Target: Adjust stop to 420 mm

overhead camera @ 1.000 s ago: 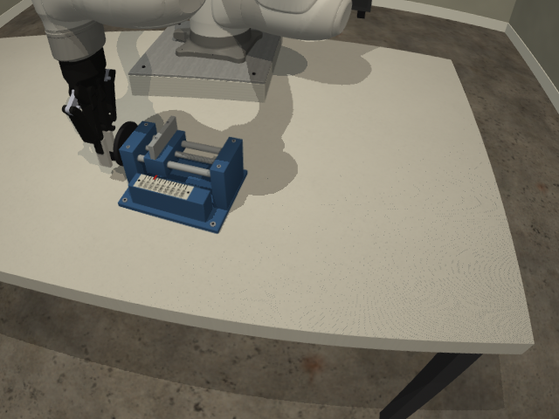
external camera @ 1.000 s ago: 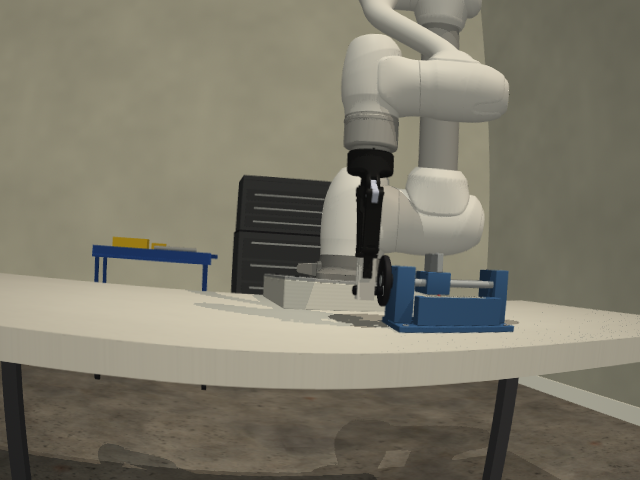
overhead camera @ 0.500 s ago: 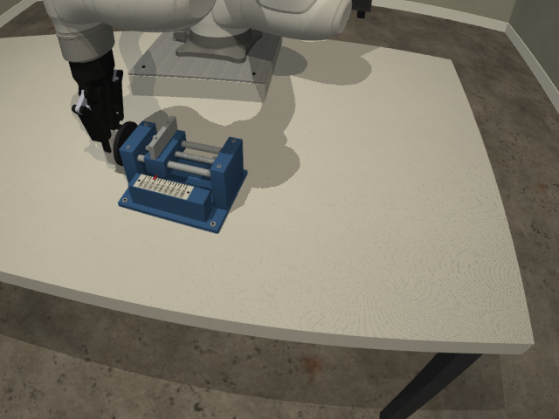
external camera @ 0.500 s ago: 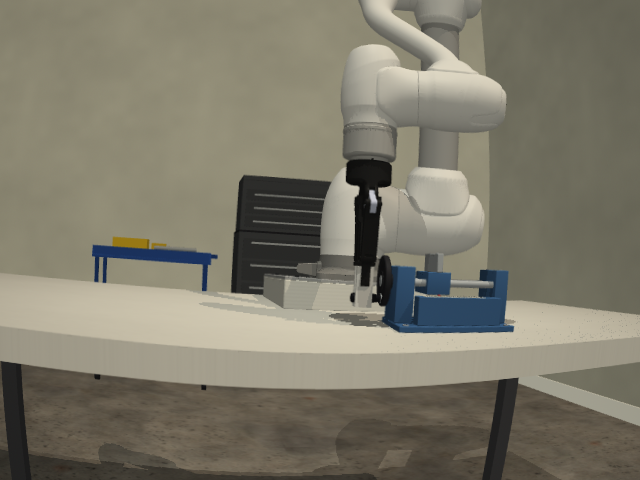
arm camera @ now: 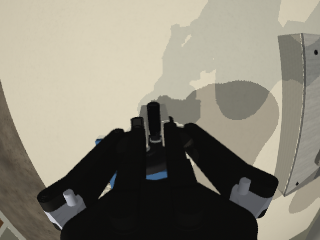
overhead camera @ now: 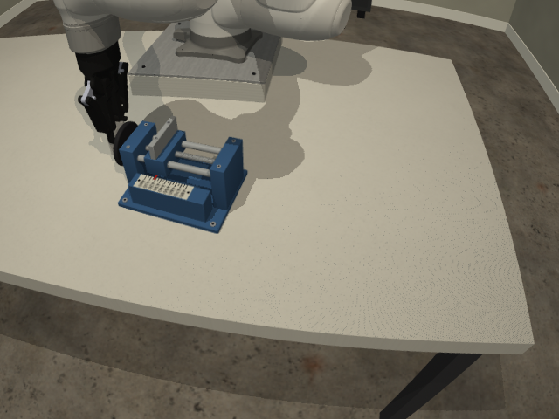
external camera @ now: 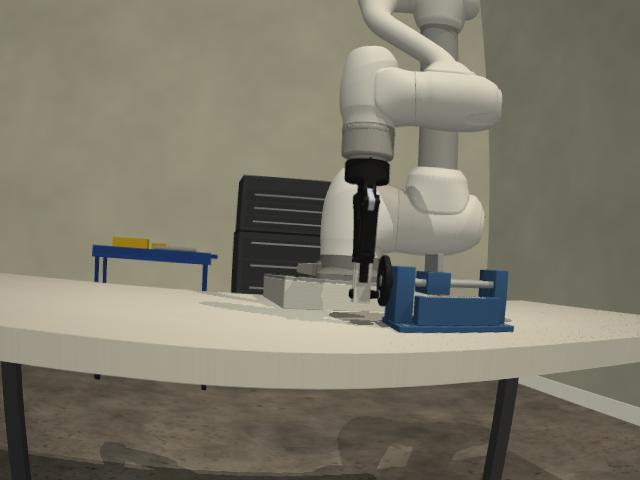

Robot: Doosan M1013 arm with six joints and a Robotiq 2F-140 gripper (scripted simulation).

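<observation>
My hand is 2 cm to the right of the black handwheel and 1 cm above it. From my hand the other things lie so: stop block 12 cm to the left, 3 cm ahead, 2 cm above.
</observation>
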